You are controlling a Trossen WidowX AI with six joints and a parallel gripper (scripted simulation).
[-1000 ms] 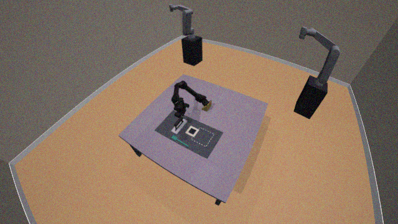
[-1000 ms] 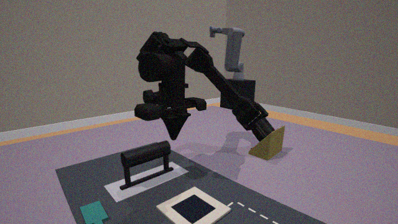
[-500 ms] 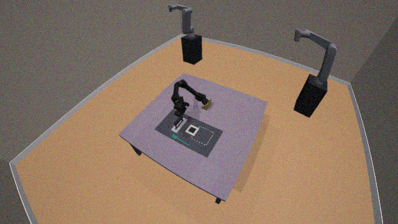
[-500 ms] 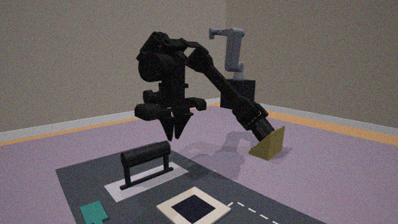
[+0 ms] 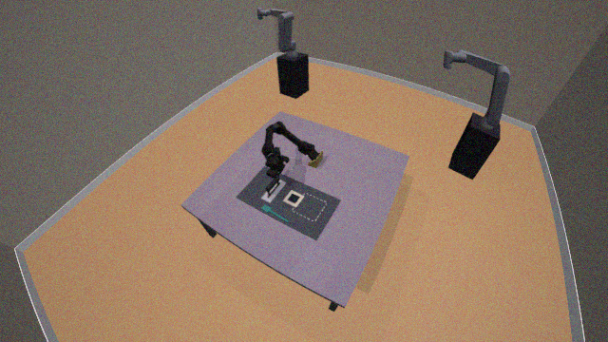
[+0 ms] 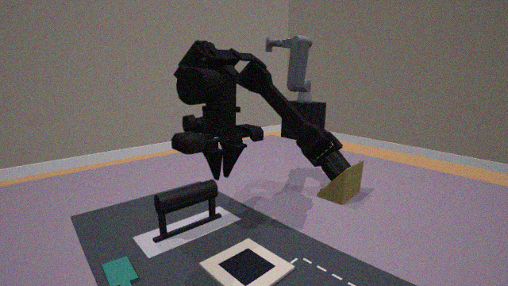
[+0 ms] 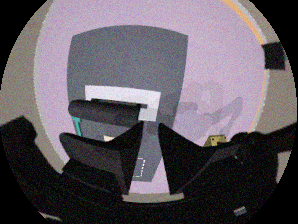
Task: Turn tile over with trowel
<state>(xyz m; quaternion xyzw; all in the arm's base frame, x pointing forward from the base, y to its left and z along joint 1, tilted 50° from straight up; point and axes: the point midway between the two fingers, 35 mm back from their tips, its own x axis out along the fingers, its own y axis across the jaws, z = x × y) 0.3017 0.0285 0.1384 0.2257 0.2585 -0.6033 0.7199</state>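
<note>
Now: gripper tip 130 mm to the right of the dark mat, 110 mm above it and 80 mm short of it. Round my gripper tip: teal trowel: 220 mm ahead, 120 mm to the left, 80 mm below; then tile: 160 mm to the left, 80 mm below, 60 mm ahead.
</note>
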